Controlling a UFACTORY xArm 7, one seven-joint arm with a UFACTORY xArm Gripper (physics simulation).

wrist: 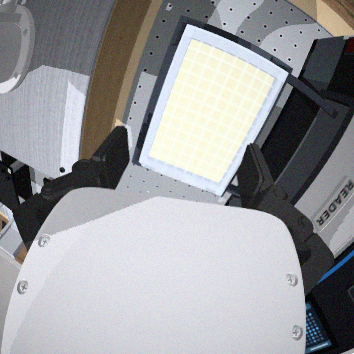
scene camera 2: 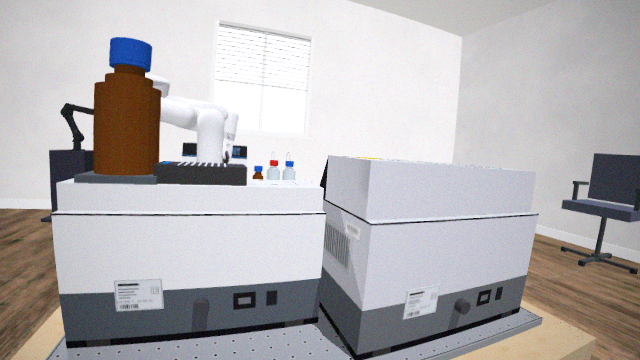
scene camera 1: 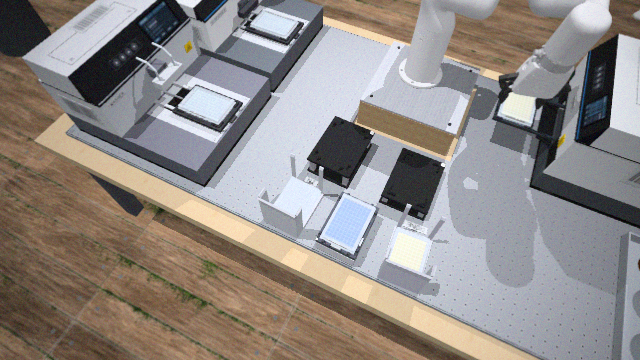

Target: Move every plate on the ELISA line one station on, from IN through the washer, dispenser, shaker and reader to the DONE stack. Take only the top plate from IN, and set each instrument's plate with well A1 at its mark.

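Seen in the pictures: gripper, fingertip midpoint: point(wrist: 184, 149) point(scene camera 1: 518, 102); arm's base at its link origin: point(wrist: 6, 48) point(scene camera 1: 419, 73).
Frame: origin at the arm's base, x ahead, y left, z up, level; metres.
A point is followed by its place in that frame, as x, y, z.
My gripper point(scene camera 1: 534, 95) point(wrist: 184, 149) @[0.008, 0.272, 0.049] is open over the carrier of the reader point(scene camera 1: 590, 167) @[0.123, 0.474, 0.056] point(wrist: 327, 215) @[-0.019, 0.386, 0.083]. A yellow plate point(scene camera 1: 517, 110) @[0.016, 0.281, 0.030] point(wrist: 212, 110) @[-0.023, 0.278, 0.030] lies on that carrier. In the wrist view it extends ahead of the fingertips, with the right fingertip beside its near right corner and the left fingertip apart from it. Another yellow plate point(scene camera 1: 410, 250) @[0.477, 0.213, -0.067] sits in the DONE nest point(scene camera 1: 431, 272) @[0.543, 0.266, 0.036]. A blue plate point(scene camera 1: 348, 224) @[0.519, 0.064, -0.019] lies on a low dark device between the nests. Pale plates lie on the left front instrument point(scene camera 1: 207, 105) @[0.442, -0.418, 0.019] and the instrument behind it point(scene camera 1: 275, 25) @[0.076, -0.463, 0.018]. The white left nest point(scene camera 1: 267, 207) @[0.597, -0.106, 0.013] shows no well pattern. A1 marks are unreadable.
Two black platforms point(scene camera 1: 342, 147) @[0.334, -0.062, -0.027] point(scene camera 1: 414, 182) @[0.315, 0.142, -0.047] stand between the nests and the arm's raised base point(scene camera 1: 405, 132) @[0.168, 0.050, -0.063]. A grey tray point(scene camera 1: 622, 295) @[0.315, 0.660, -0.066] is at the right edge. A brown bottle point(scene camera 2: 127, 125) @[-0.003, -0.702, 0.207] and a dark rack point(scene camera 2: 200, 174) @[0.090, -0.692, 0.147] stand on an instrument.
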